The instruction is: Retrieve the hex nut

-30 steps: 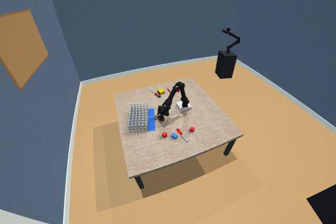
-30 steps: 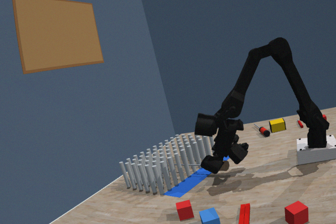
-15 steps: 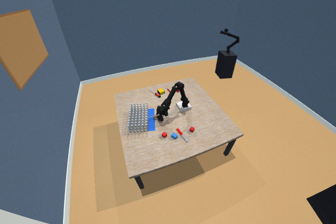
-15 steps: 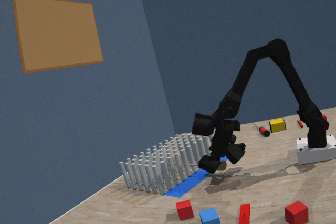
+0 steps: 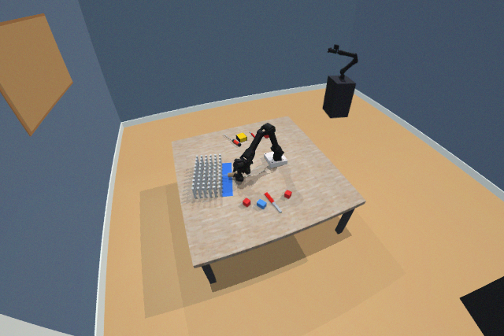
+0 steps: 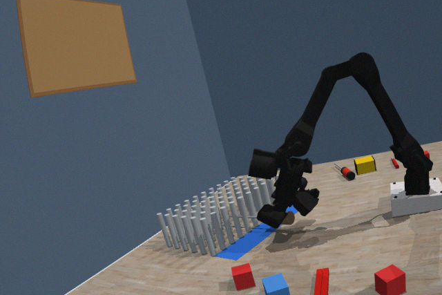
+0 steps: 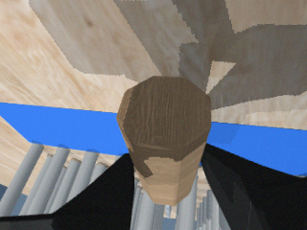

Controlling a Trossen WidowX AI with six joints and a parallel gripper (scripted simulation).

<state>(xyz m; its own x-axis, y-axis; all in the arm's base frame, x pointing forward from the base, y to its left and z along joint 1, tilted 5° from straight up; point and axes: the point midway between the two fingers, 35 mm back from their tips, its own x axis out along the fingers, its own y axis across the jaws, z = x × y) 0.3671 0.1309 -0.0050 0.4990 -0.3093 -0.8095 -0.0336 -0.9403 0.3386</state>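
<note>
The blue taped strip lies 5 cm ahead of my gripper tip and 4 cm below it. Round my gripper tip: hex nut 22 cm ahead, 1 cm to the right, 3 cm below; wooden-handled tool 11 cm ahead, 1 cm to the right, 1 cm below; blue cube 17 cm behind, 30 cm to the left, 2 cm below.
</note>
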